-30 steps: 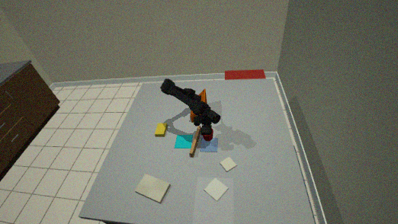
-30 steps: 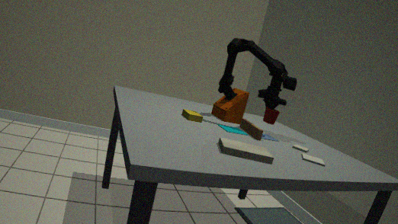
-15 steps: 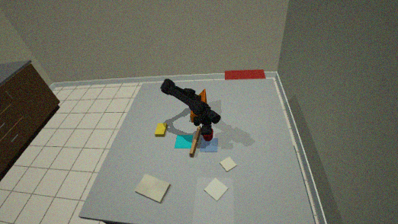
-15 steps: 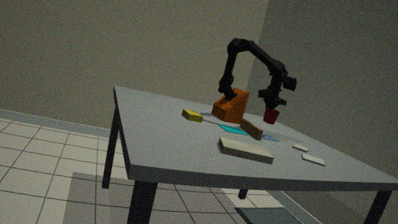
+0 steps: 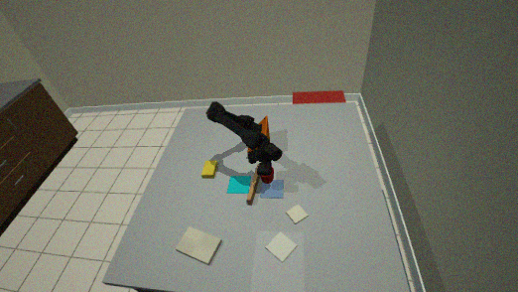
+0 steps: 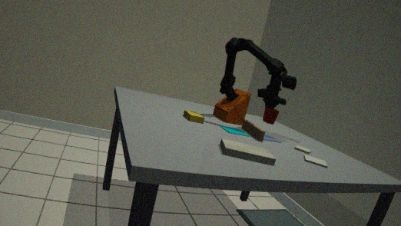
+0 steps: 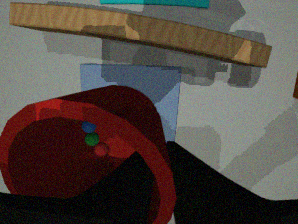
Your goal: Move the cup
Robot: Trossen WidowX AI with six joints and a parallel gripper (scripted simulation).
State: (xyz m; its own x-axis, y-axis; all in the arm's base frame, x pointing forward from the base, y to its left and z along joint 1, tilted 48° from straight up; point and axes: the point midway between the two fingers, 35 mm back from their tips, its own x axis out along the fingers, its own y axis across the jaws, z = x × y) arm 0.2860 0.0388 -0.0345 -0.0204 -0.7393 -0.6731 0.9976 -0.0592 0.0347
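Right now the green marble is 50 mm ahead of my gripper tip, 10 mm to the left of it and 20 mm below it. From my gripper tip the other things lie so: red cup 30 mm ahead; blue pad 30 mm ahead, 20 mm to the left, 120 mm below; wooden bar 10 mm ahead, 70 mm to the right, 100 mm below.
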